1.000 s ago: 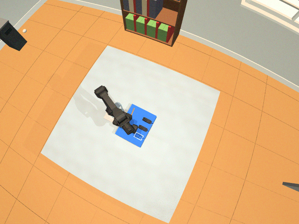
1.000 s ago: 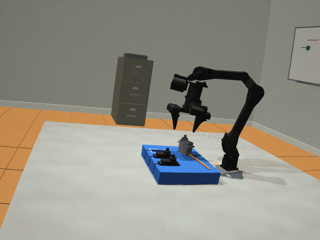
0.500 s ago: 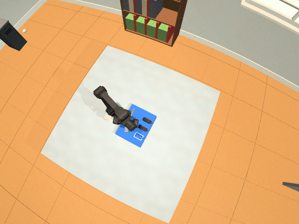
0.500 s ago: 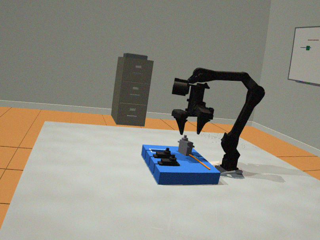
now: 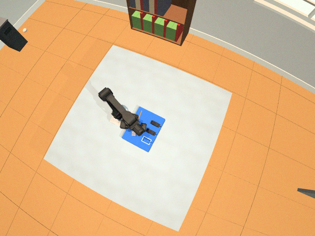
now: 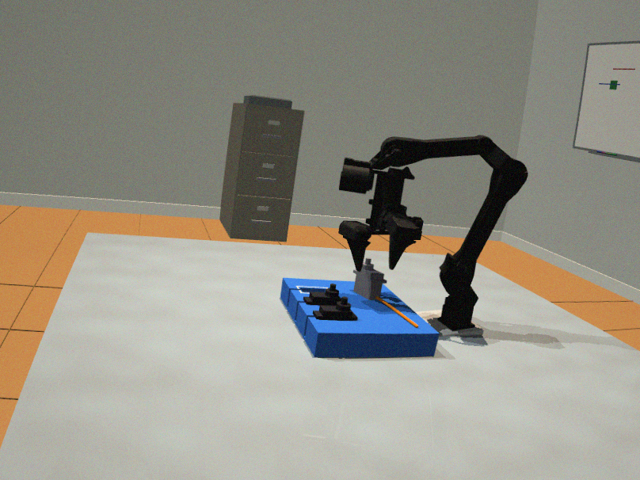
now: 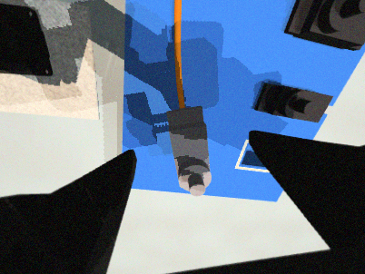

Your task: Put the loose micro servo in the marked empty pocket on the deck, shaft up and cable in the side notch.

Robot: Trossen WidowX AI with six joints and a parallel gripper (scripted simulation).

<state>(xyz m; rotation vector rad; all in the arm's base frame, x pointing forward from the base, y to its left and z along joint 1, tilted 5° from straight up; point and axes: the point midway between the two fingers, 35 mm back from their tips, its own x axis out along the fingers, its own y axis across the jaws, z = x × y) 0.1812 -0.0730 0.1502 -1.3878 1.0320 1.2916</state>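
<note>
Right now the deck is 1 cm ahead of my gripper tip, 4 cm to the left of it and 9 cm below it.
</note>
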